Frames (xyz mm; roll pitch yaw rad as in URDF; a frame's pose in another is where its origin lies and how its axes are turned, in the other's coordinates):
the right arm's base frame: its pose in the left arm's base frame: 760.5 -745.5 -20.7 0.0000 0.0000 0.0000
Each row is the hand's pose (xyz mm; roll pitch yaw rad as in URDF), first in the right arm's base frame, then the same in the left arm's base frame.
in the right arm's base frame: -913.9 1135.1 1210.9 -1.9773 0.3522 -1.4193
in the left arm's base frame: -153.4 389.6 1190.2 -1.9773 0.3522 -1.4193
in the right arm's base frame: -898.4 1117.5 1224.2 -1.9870 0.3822 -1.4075
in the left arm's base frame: -137.9 372.0 1203.5 -1.9870 0.3822 -1.4075
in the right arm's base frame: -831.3 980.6 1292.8 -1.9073 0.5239 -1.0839
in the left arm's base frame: -70.8 235.1 1272.1 -1.9073 0.5239 -1.0839
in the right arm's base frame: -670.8 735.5 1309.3 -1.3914 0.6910 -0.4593
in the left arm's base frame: 89.7 -10.0 1288.6 -1.3914 0.6910 -0.4593
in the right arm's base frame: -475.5 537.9 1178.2 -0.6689 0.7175 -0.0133
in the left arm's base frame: 285.0 -207.6 1157.5 -0.6689 0.7175 -0.0133
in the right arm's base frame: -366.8 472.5 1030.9 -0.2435 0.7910 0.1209
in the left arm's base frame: 393.7 -273.0 1010.2 -0.2435 0.7910 0.1209
